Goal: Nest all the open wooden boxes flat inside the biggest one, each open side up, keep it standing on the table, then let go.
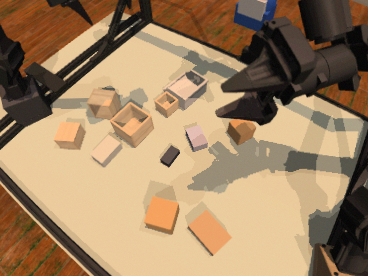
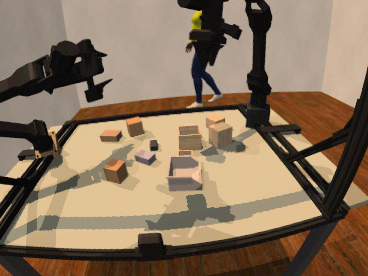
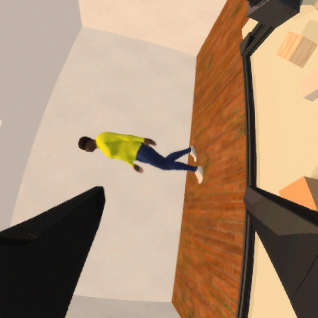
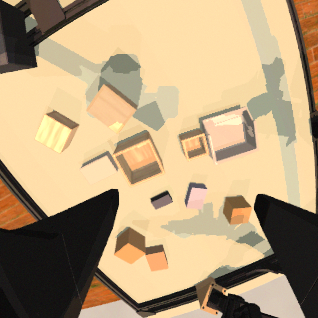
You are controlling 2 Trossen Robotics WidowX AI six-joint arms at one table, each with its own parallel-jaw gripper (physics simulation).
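Where they show: left gripper, fingertip midpoint: (image 1: 218, 103) (image 2: 109, 67) (image 3: 175, 193); right gripper, fingertip midpoint: (image 1: 110, 16) (image 2: 207, 66) (image 4: 187, 198); left arm's base, origin of the base link: (image 1: 349, 263) (image 2: 45, 144) (image 4: 214, 298); right arm's base, origin of the base link: (image 1: 17, 90) (image 2: 258, 104).
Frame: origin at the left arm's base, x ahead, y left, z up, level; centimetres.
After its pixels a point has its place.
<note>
The largest wooden box (image 1: 132, 134) @(x 52.2, y -16.9, z 0.5 cm) (image 2: 190, 142) @(x 53.2, y -24.9, z -2.1 cm) (image 4: 139, 158) @(x 53.8, y -20.4, z -5.0 cm) stands open side up and holds no other box. A small wooden box (image 1: 166, 104) @(x 48.8, y -32.1, z -5.0 cm) (image 4: 193, 145) @(x 47.3, y -30.9, z -5.0 cm) stands open side up beside an open pinkish-grey box (image 1: 186, 91) @(x 44.4, y -38.2, z -4.7 cm) (image 2: 184, 183) @(x 42.6, y -42.3, z -2.7 cm) (image 4: 229, 134) @(x 43.4, y -38.4, z -4.7 cm). Another wooden box (image 1: 104, 103) @(x 63.1, y -23.7, z 1.3 cm) (image 2: 220, 135) @(x 63.0, y -28.4, z -0.5 cm) (image 4: 112, 107) @(x 65.0, y -26.1, z 1.3 cm) stands apart from the largest; its upper face looks closed, and no opening shows. My left gripper (image 1: 220, 101) @(x 31.9, y -11.6, z 25.5 cm) (image 2: 108, 67) @(x 31.9, y -11.6, z 25.5 cm) (image 3: 175, 193) @(x 31.9, y -11.6, z 25.5 cm) is open and empty above the table. My right gripper (image 2: 212, 64) @(x 57.5, y -29.8, z 23.9 cm) (image 4: 187, 198) @(x 57.5, y -29.8, z 23.9 cm) is open and empty, raised high.
Blocks lie around the boxes: a wooden block (image 1: 69, 135) @(x 69.1, y -13.0, z -0.9 cm) (image 4: 57, 131) @(x 69.9, y -15.1, z -0.9 cm), a pale block (image 1: 106, 150) @(x 58.4, y -12.4, z -2.8 cm), a dark block (image 1: 170, 155) @(x 42.3, y -15.8, z -3.7 cm), a pink block (image 1: 196, 137) @(x 37.2, y -22.2, z -2.9 cm), a brown block (image 1: 241, 131) @(x 26.4, y -25.4, z -0.4 cm) and two orange blocks (image 1: 162, 215) @(x 38.9, y -0.1, z 0.4 cm) (image 1: 210, 232) @(x 28.4, y 0.0, z -2.8 cm). A person (image 3: 120, 146) stands beyond the table.
</note>
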